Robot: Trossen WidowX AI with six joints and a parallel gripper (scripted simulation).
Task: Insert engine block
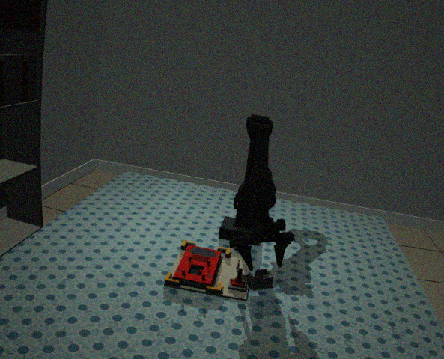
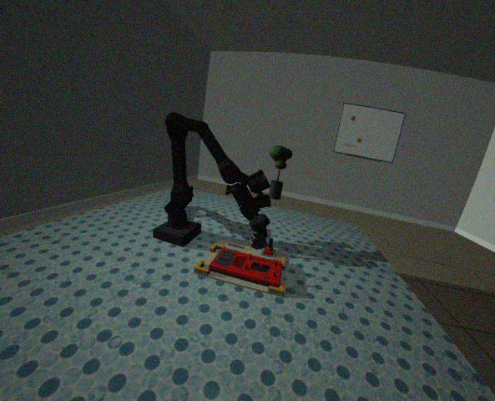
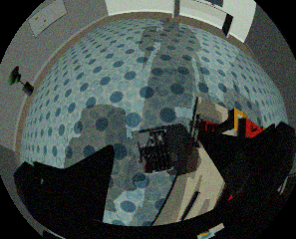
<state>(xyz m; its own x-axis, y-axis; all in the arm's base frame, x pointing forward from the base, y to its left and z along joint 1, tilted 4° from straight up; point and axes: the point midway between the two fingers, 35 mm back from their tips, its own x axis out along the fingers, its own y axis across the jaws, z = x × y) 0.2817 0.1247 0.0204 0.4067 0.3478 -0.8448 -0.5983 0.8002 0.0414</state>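
The engine block lies 1 cm to the right of my gripper tip and 4 cm below it. From my gripper tip the other things lie so: cream base plate: 1 cm ahead, 17 cm to the right, 4 cm below; dark upright post: 5 cm ahead, 7 cm to the right, 2 cm below.
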